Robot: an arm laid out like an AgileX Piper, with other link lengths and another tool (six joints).
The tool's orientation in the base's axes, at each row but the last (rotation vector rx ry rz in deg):
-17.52 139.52 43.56
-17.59 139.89 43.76
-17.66 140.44 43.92
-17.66 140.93 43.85
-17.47 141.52 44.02
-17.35 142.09 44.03
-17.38 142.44 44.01
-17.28 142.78 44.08
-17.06 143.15 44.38
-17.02 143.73 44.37
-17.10 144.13 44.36
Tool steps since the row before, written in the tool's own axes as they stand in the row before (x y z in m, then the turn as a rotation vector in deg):
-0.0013 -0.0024 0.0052 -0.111 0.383 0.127
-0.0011 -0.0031 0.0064 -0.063 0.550 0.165
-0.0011 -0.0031 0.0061 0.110 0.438 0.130
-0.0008 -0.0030 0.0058 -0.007 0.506 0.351
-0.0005 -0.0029 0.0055 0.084 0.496 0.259
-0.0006 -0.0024 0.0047 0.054 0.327 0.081
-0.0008 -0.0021 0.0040 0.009 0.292 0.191
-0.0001 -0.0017 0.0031 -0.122 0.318 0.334
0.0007 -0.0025 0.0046 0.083 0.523 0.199
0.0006 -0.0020 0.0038 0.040 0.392 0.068
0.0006 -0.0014 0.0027 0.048 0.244 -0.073
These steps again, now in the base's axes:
0.0043 0.0011 -0.0039 0.006 0.390 0.151
0.0049 0.0013 -0.0051 -0.077 0.546 0.173
0.0047 0.0011 -0.0050 -0.194 0.425 0.049
0.0042 0.0010 -0.0049 -0.027 0.615 -0.008
0.0038 0.0009 -0.0049 -0.138 0.549 0.001
0.0033 0.0008 -0.0041 -0.127 0.310 0.065
0.0031 0.0006 -0.0034 -0.032 0.348 -0.005
0.0019 0.0004 -0.0029 0.128 0.459 -0.025
0.0021 0.0006 -0.0048 -0.171 0.536 0.060
0.0017 0.0005 -0.0040 -0.141 0.356 0.114
0.0010 0.0004 -0.0029 -0.152 0.154 0.142

